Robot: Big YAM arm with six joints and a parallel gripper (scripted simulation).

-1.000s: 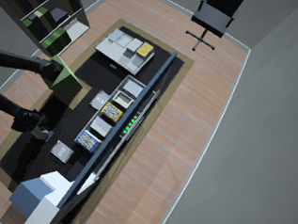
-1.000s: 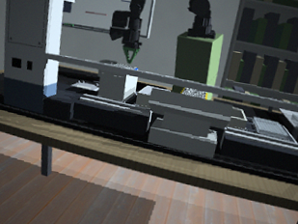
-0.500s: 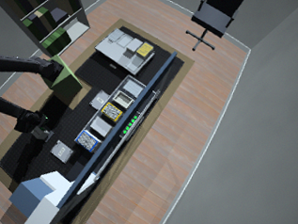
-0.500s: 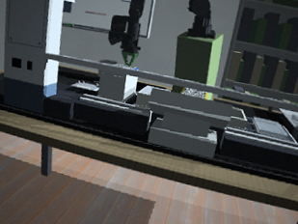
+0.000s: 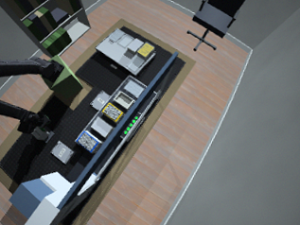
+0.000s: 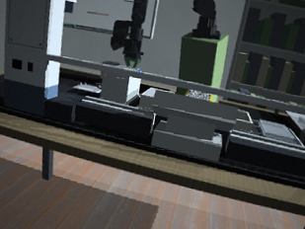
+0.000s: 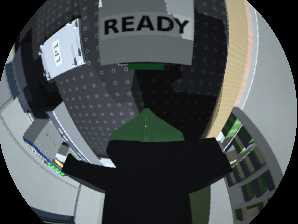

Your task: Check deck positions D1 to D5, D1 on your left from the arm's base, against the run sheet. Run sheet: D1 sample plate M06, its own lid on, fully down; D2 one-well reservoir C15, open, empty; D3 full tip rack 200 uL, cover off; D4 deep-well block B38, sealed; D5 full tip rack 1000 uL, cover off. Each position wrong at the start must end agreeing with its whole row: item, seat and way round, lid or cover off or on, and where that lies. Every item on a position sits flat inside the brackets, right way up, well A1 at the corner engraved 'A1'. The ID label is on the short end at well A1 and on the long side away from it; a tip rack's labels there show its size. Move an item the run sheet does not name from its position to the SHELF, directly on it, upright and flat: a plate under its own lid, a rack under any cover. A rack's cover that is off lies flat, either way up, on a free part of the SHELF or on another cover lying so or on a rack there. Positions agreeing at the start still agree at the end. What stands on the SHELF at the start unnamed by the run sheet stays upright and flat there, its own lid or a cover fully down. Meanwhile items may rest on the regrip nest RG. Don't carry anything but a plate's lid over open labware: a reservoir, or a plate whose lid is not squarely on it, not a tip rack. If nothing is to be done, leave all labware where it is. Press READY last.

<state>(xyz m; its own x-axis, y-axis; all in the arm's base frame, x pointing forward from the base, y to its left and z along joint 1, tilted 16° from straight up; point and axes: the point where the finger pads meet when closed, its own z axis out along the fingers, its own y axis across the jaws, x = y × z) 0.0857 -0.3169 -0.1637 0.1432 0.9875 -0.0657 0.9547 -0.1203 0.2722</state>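
Now: the green-topped box 7 cm to the right of my hand, 1 cm below it and 1 cm behind it. From my hand the other things lie so: sealed block (36 cm ahead, 16 cm to the left, 1 cm below); then blue tip rack (34 cm ahead, 4 cm above, 3 cm to the left); then yellow tip rack (37 cm ahead, 28 cm to the left, 1 cm above).
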